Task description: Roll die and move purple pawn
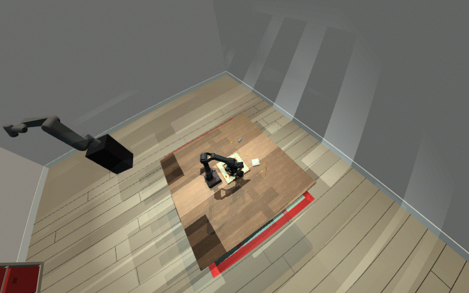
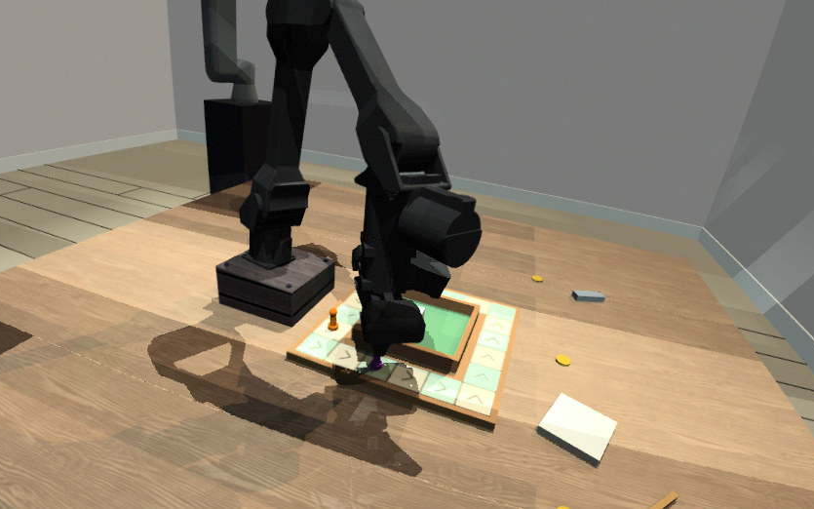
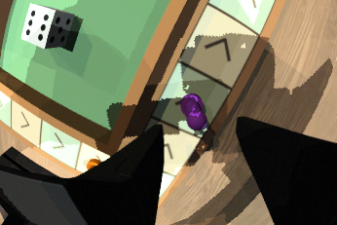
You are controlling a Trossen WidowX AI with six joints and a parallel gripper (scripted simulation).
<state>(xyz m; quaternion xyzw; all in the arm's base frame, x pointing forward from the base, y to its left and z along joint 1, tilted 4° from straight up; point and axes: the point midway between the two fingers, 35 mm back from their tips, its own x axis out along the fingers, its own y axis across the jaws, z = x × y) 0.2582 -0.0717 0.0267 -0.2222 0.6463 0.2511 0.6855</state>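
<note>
The purple pawn lies 20 mm below my gripper tip. The rest, counted from my gripper tip: white die 120 mm to the left, 20 mm below, 10 mm behind; green tray 120 mm to the left, 40 mm below, 10 mm ahead; orange pawn 100 mm behind, 40 mm to the left, 20 mm below.
</note>
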